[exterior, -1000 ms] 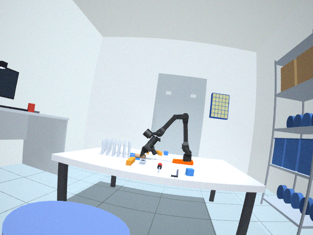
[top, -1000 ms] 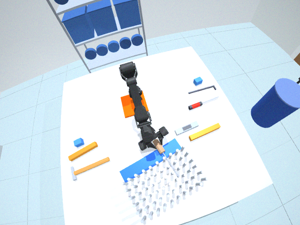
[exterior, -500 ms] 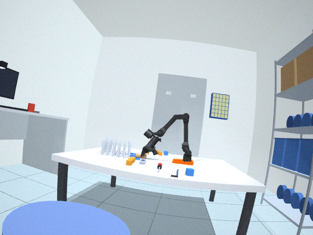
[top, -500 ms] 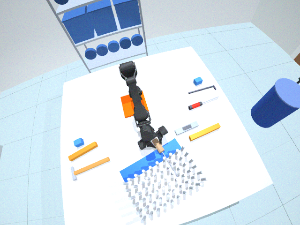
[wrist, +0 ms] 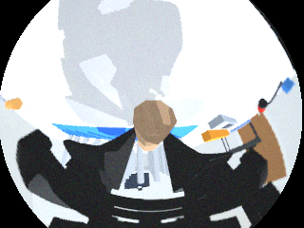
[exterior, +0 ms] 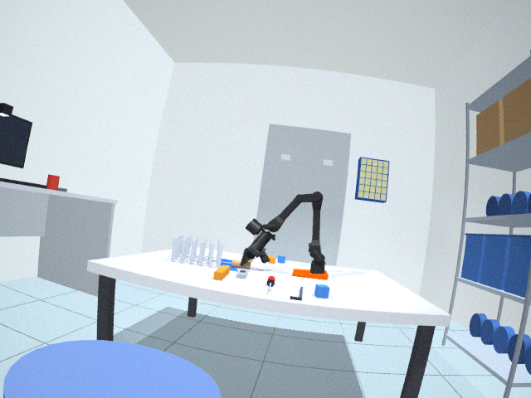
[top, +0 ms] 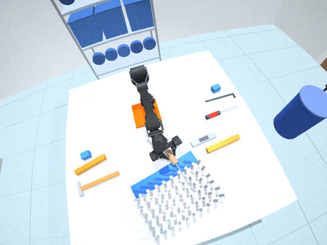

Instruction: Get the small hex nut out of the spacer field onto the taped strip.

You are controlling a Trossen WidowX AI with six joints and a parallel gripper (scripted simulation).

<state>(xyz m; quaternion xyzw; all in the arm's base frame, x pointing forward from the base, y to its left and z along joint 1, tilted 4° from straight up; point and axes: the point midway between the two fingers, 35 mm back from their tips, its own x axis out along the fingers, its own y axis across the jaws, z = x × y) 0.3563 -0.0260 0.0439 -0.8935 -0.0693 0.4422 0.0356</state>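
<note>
My gripper tip is now 100 mm short of the wooden-handled pick tool and 10 mm to the right of it. From my gripper tip the other things lie so: hex nut 210 mm ahead, 20 mm to the left, 10 mm below; grey plate 10 mm behind, 220 mm to the left; blue taped strip 70 mm ahead, 80 mm to the right, 10 mm below.
</note>
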